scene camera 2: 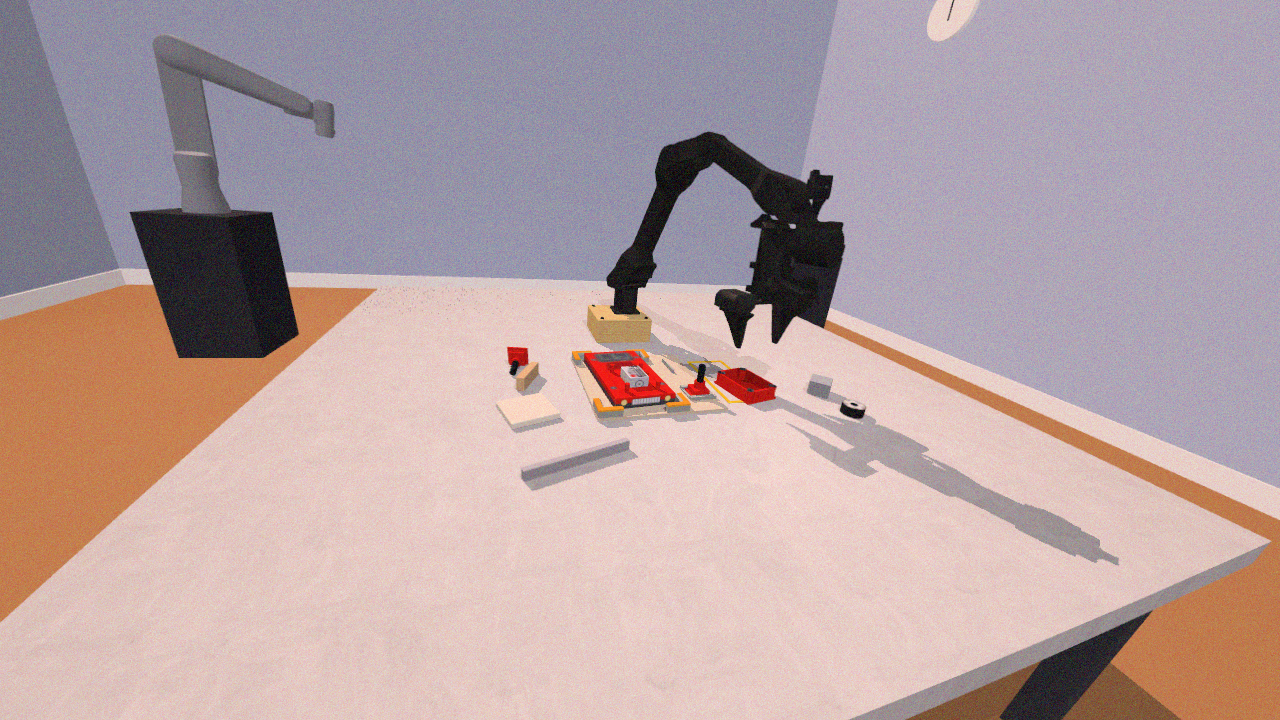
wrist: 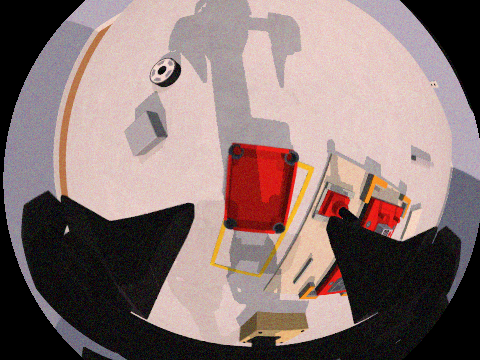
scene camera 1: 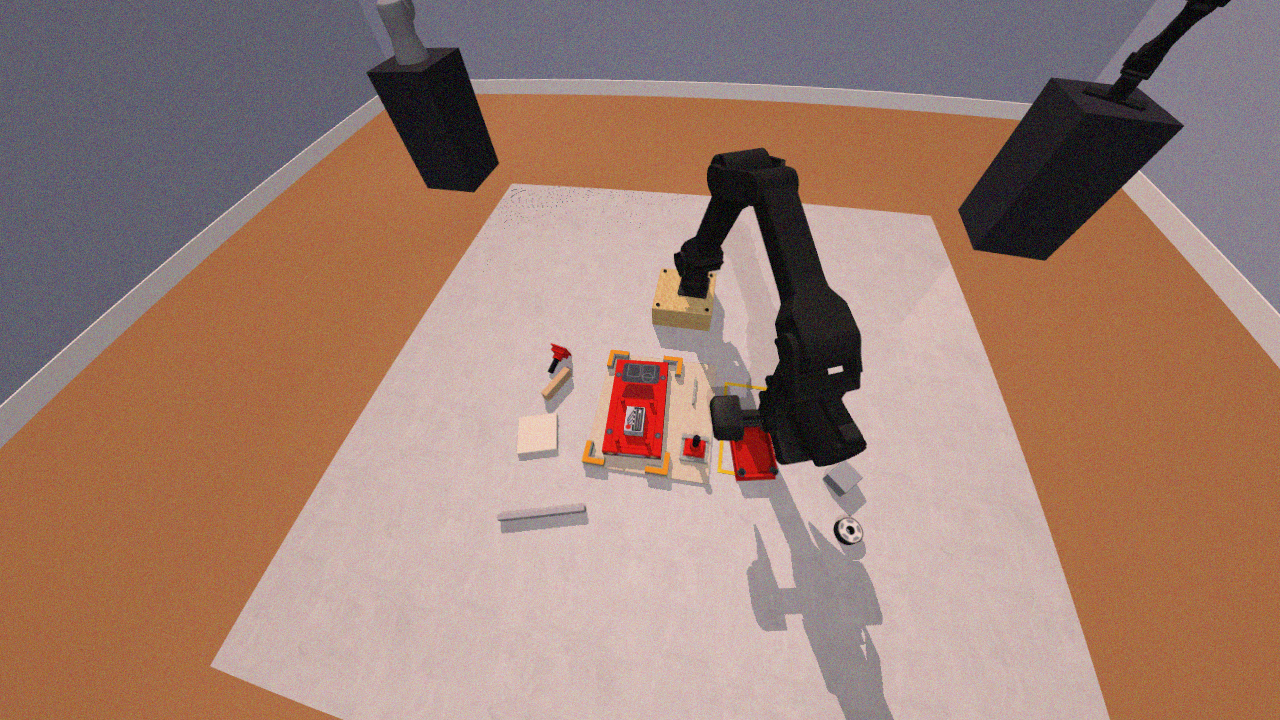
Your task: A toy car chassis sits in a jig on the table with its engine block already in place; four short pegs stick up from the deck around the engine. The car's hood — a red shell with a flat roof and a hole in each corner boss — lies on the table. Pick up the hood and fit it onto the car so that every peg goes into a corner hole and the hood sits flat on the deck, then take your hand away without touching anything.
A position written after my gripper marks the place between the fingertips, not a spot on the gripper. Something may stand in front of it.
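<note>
A red hood is visible to me in scene camera 1 (scene camera 1: 753, 458), in scene camera 2 (scene camera 2: 745, 385) and in the wrist view (wrist: 260, 181). I can see a tan tile in scene camera 2 (scene camera 2: 518, 412) and in scene camera 1 (scene camera 1: 536, 434). There is a grey bar (scene camera 2: 537, 470) as well. My gripper is open and holds nothing, and it appears in scene camera 2 (scene camera 2: 756, 345), in scene camera 1 (scene camera 1: 763, 438) and in the wrist view (wrist: 264, 219).
</note>
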